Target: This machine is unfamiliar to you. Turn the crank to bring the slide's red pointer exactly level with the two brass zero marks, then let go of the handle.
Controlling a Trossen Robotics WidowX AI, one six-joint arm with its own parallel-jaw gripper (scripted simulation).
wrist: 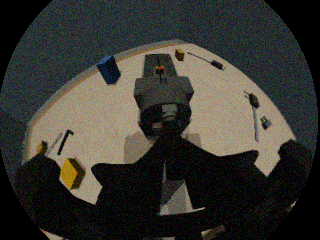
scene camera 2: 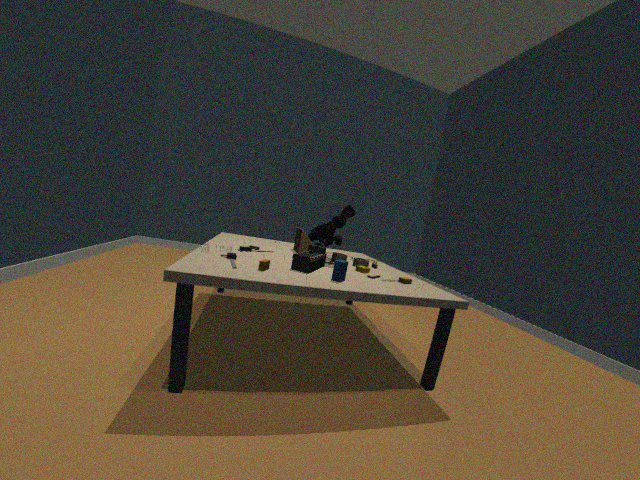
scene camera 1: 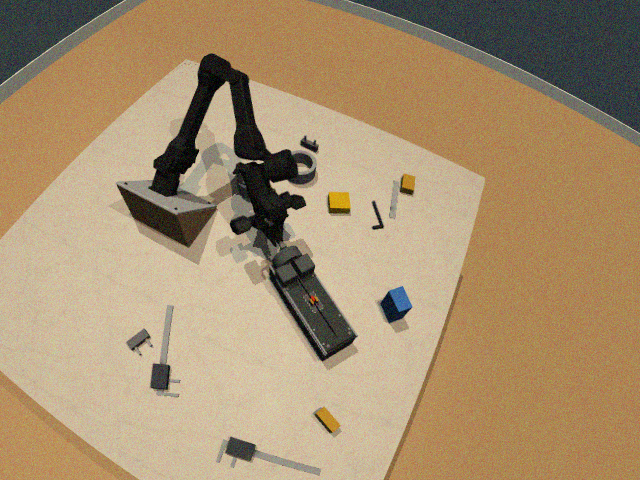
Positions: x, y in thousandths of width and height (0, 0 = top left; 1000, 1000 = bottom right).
Labels:
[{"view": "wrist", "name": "my gripper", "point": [530, 577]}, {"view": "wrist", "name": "slide machine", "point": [477, 381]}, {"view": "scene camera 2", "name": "slide machine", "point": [479, 547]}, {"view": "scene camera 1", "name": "my gripper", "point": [435, 511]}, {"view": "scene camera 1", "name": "blue cube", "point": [620, 634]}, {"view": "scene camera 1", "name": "slide machine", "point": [505, 674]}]

